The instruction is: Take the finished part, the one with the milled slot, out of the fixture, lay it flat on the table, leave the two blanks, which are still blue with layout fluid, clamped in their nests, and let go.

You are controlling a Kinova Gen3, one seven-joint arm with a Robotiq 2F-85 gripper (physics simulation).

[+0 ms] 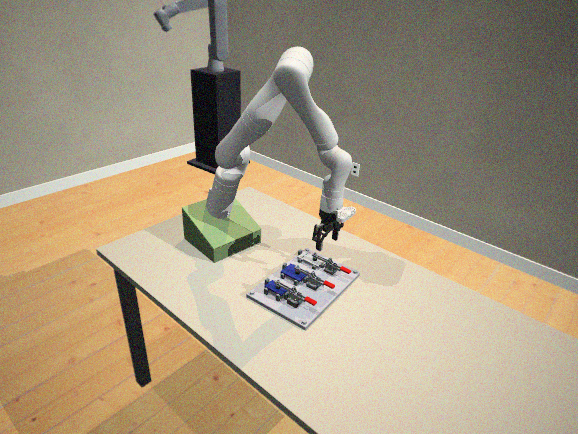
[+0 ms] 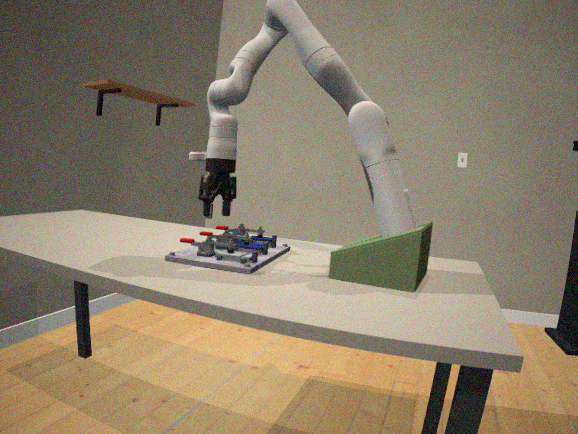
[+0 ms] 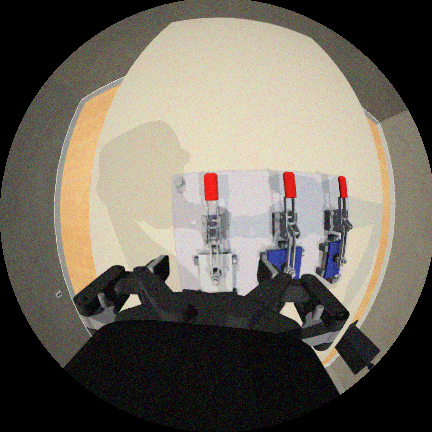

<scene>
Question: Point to a fixture plate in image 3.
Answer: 247,197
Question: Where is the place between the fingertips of my gripper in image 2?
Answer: At 217,217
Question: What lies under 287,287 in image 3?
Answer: My gripper.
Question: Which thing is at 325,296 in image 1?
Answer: A fixture plate.
</scene>
